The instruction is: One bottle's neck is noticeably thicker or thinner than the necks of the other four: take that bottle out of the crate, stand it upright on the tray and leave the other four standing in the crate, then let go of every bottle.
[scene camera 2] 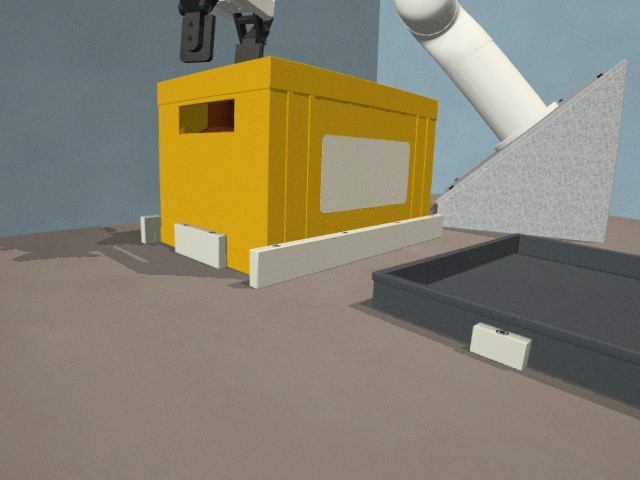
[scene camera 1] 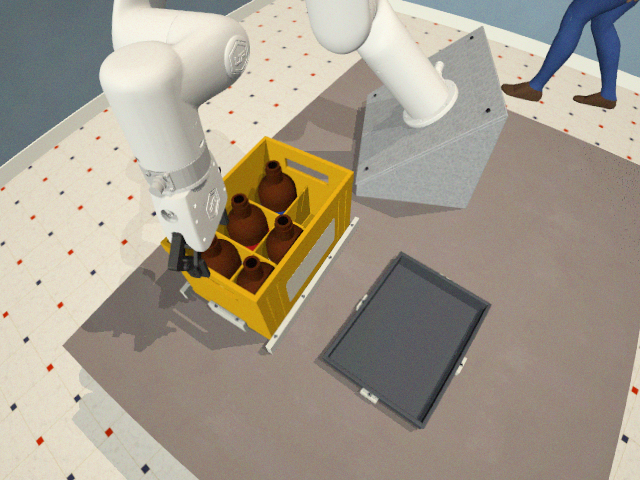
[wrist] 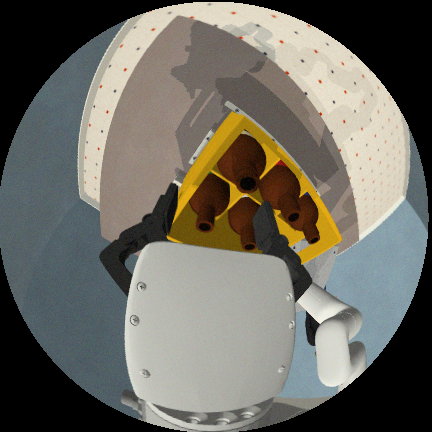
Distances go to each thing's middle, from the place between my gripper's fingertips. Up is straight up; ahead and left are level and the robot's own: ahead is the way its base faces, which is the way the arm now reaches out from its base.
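Hand position relative to the long white strip [scene camera 2: 269, 265]: 13 cm to the right of it, 9 cm past it, 17 cm above it.
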